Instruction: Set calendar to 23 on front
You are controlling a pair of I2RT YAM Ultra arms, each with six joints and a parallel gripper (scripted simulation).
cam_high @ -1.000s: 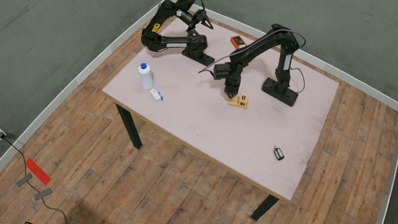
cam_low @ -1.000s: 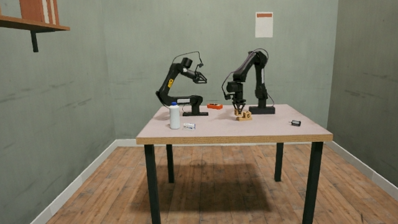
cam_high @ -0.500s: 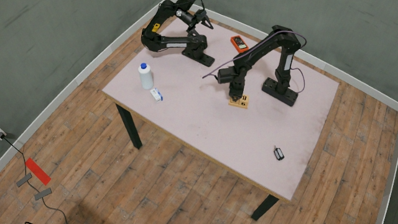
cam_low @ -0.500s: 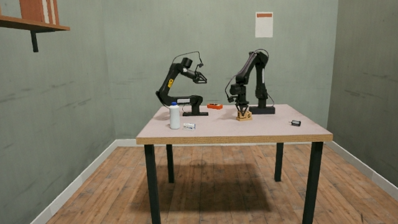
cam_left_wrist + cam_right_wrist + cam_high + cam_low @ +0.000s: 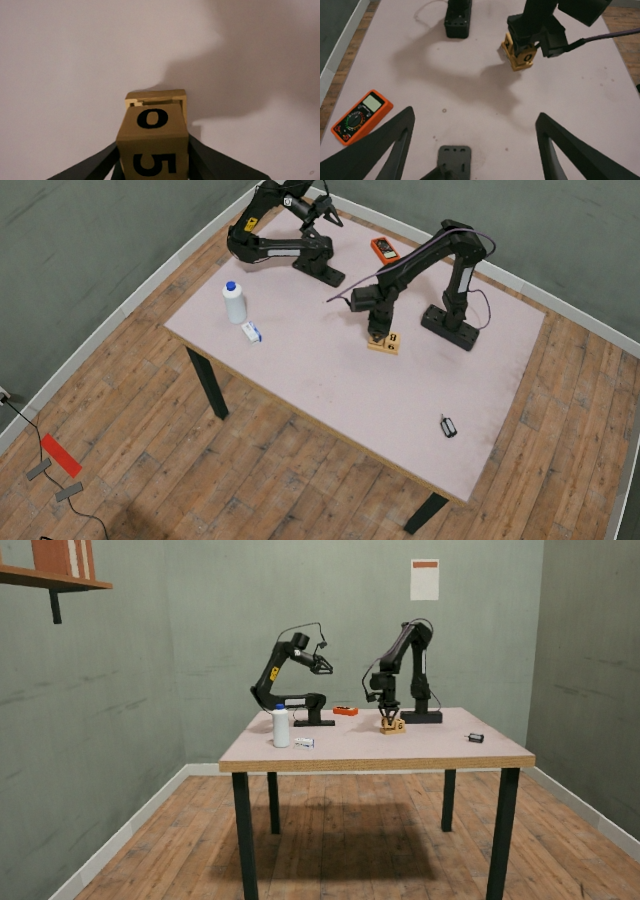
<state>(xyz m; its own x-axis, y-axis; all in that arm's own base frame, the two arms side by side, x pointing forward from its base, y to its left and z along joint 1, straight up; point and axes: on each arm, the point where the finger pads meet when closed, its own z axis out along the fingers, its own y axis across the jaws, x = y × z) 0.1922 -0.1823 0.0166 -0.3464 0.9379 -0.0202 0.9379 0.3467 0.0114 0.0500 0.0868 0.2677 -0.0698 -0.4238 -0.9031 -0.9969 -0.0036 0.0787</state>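
My left hand is 10 mm past the wooden tray, 20 mm to the right of it and 50 mm above it. The rest, counted from my left hand: number cube 20 mm behind, 50 mm to the left, 20 mm below; white bottle 150 mm ahead, 460 mm to the right, 30 mm above; black object 160 mm ahead, 330 mm to the left, 40 mm below.
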